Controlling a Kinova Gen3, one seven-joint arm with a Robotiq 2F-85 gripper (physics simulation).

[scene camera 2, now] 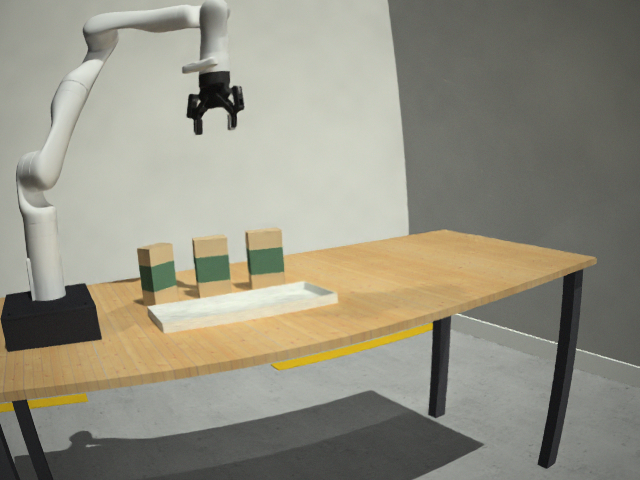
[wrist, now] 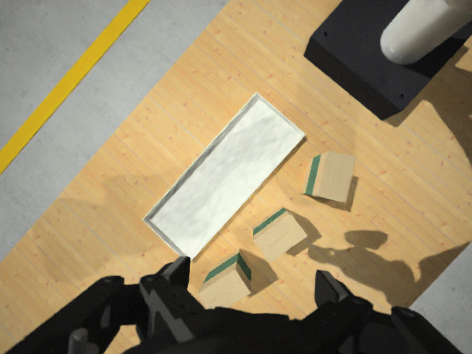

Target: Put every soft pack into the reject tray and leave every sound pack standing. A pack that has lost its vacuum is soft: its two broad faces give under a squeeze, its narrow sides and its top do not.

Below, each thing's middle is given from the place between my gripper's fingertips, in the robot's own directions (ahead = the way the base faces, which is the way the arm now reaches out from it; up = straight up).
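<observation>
Relative to the white reject tray (scene camera 2: 241, 306), my hand is 10 cm to the left and 38 cm above.
</observation>
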